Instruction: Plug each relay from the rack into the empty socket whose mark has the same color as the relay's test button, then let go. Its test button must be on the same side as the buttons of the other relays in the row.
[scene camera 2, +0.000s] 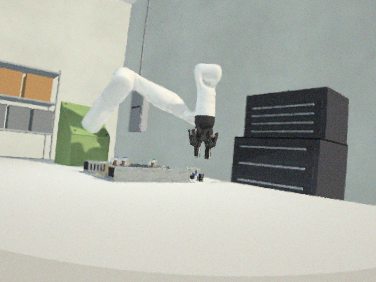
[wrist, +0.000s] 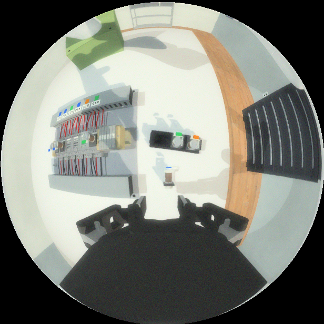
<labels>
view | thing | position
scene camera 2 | my gripper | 202, 158
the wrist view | my gripper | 161, 201
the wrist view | panel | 123, 161
</labels>
